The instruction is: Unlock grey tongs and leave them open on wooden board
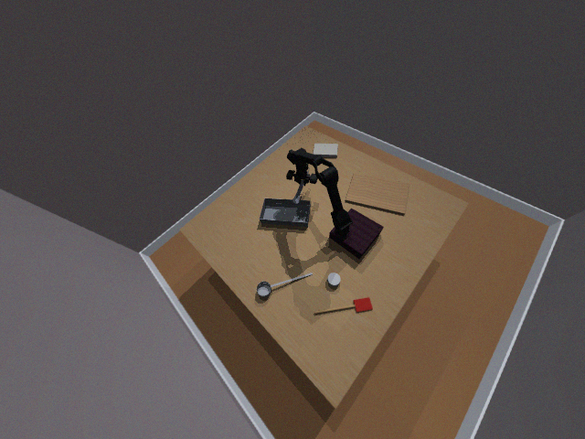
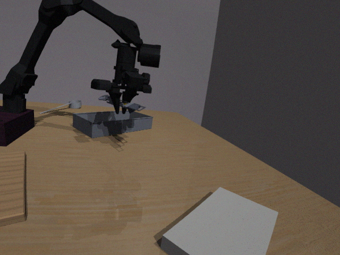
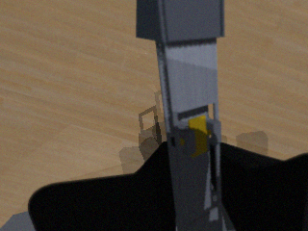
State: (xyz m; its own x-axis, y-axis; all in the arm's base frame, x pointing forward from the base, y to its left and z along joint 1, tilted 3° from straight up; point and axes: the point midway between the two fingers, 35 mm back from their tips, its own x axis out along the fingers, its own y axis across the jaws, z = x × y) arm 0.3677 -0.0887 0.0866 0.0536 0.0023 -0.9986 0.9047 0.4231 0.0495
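My gripper tip is 10 mm short of the yellow lock piece, 20 mm to the left of it and 40 mm below it. Also, from my gripper tip: roasting tin (10 mm behind, 190 mm to the left, 70 mm below); then wooden board (370 mm behind, 300 mm to the right, 90 mm below); then white block (140 mm ahead, 410 mm to the right, 90 mm below).
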